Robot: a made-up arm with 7 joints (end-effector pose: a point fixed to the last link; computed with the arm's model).
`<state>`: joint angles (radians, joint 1 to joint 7).
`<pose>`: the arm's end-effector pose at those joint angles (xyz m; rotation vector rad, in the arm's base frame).
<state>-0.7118 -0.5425 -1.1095 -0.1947 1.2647 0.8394 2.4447</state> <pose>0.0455 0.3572 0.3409 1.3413 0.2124 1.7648</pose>
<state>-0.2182 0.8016 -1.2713 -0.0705 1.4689 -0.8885 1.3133</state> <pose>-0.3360 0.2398 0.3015 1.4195 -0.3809 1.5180</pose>
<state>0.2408 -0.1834 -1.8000 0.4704 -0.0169 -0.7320 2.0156</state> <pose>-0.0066 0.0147 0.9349 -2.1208 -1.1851 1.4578</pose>
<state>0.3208 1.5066 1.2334 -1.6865 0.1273 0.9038 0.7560</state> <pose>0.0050 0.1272 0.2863 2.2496 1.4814 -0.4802</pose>
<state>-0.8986 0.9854 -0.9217 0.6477 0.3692 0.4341 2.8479</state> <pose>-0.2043 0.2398 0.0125 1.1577 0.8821 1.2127</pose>
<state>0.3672 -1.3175 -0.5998 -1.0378 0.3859 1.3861 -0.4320</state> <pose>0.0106 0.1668 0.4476 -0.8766 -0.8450 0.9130</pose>
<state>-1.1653 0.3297 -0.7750 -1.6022 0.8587 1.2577 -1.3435</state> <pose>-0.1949 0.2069 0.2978 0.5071 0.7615 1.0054</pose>
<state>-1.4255 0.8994 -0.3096 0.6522 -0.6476 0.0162 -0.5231</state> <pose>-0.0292 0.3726 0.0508 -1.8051 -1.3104 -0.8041</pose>
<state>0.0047 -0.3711 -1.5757 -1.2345 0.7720 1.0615 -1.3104</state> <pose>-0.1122 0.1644 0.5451 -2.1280 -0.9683 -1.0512</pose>
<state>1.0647 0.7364 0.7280 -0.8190 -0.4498 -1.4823 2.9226</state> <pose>0.0840 0.5862 0.4958 -1.9162 1.3824 0.6129</pose>
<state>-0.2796 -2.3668 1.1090 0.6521 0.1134 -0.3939 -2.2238</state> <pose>-0.4818 0.4688 0.6197 0.0533 -0.2332 -2.3513</pose>
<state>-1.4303 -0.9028 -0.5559 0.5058 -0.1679 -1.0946 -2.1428</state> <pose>0.2942 0.5137 0.3702 -1.5283 1.6533 0.1236</pose>
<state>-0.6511 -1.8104 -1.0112 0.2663 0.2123 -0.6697 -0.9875</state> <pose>0.3167 0.1884 0.4852 -0.1152 1.5147 -0.0507</pose>
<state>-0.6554 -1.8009 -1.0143 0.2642 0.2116 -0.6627 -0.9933</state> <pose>0.3152 0.1906 0.4914 -0.1281 1.4965 -0.0480</pose>
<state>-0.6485 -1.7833 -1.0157 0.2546 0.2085 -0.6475 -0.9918</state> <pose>0.3120 0.1958 0.4985 -0.1473 1.4731 -0.0476</pose>
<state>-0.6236 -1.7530 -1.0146 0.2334 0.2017 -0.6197 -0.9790</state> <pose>0.3061 0.2056 0.5070 -0.1751 1.4414 -0.0500</pose>
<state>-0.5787 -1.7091 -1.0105 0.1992 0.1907 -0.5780 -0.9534</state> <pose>0.2966 0.2195 0.5168 -0.2100 1.3994 -0.0552</pose>
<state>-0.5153 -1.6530 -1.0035 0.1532 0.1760 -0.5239 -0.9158</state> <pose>0.2831 0.2360 0.5277 -0.2477 1.3460 -0.0618</pose>
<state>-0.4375 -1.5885 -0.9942 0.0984 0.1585 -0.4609 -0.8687</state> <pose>0.2661 0.2526 0.5392 -0.2819 1.2827 -0.0685</pose>
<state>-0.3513 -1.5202 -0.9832 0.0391 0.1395 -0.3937 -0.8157</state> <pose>0.2467 0.2670 0.5504 -0.3076 1.2131 -0.0744</pose>
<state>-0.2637 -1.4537 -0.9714 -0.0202 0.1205 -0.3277 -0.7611</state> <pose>0.2267 0.2777 0.5605 -0.3222 1.1430 -0.0796</pose>
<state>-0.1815 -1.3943 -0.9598 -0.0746 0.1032 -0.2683 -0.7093</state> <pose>0.2082 0.2842 0.5686 -0.3256 1.0795 -0.0840</pose>
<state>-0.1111 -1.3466 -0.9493 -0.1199 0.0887 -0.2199 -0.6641</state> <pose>0.1932 0.2873 0.5740 -0.3207 1.0290 -0.0880</pose>
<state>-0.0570 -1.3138 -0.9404 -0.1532 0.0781 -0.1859 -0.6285</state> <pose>0.1828 0.2883 0.5767 -0.3114 0.9963 -0.0914</pose>
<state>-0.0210 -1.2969 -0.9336 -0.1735 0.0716 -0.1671 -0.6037</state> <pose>0.1774 0.2882 0.5768 -0.3010 0.9826 -0.0939</pose>
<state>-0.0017 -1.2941 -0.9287 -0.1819 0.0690 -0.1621 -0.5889</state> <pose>0.1762 0.2879 0.5749 -0.2915 0.9860 -0.0956</pose>
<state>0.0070 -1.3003 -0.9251 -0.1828 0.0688 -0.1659 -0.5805</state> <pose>0.1778 0.2876 0.5716 -0.2828 1.0005 -0.0969</pose>
